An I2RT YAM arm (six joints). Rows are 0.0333 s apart.
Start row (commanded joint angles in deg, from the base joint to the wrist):
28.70, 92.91, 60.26, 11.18, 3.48, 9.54
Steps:
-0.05, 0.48, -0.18, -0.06, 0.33, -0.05
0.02, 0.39, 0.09, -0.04, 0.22, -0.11
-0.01, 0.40, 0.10, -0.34, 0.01, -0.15
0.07, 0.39, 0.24, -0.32, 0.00, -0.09
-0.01, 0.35, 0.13, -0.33, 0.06, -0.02
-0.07, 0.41, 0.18, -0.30, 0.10, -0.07
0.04, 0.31, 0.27, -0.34, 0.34, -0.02
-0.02, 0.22, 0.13, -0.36, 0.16, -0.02
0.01, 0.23, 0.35, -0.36, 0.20, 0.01
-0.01, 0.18, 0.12, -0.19, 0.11, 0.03
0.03, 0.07, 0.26, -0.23, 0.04, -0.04
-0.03, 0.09, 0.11, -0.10, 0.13, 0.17
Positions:
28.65, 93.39, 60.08, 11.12, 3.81, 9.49
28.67, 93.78, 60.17, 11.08, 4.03, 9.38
28.66, 94.18, 60.27, 10.74, 4.04, 9.23
28.73, 94.57, 60.51, 10.42, 4.04, 9.14
28.72, 94.92, 60.64, 10.09, 4.10, 9.12
28.65, 95.33, 60.82, 9.79, 4.20, 9.05
28.69, 95.64, 61.09, 9.45, 4.54, 9.03
28.67, 95.86, 61.22, 9.09, 4.70, 9.01
28.68, 96.09, 61.57, 8.73, 4.90, 9.02
28.67, 96.27, 61.69, 8.54, 5.01, 9.05
28.70, 96.34, 61.95, 8.31, 5.05, 9.01
28.67, 96.43, 62.06, 8.21, 5.18, 9.18

